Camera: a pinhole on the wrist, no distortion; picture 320 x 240 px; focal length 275.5 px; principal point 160.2 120.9 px. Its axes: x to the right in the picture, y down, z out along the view. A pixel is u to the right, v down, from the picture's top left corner.
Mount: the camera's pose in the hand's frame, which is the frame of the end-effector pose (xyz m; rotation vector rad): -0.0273 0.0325 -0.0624 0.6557 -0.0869 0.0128
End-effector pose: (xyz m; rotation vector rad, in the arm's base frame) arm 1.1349 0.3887 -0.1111 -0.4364 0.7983 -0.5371
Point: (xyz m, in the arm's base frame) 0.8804 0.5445 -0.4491
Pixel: behind the camera
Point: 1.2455 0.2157 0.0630
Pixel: 267 77
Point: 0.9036 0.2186 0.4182
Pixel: outside the picture
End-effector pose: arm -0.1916 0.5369 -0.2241 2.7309 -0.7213 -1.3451
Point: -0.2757 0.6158 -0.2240
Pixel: 97 177
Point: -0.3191 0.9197 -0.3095
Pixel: 97 63
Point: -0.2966 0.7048 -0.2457
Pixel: 90 122
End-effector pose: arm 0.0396 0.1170 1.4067 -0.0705 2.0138 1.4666
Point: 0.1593 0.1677 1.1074
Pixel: 259 26
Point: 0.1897 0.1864 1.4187
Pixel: 74 229
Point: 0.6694 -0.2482 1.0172
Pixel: outside the picture
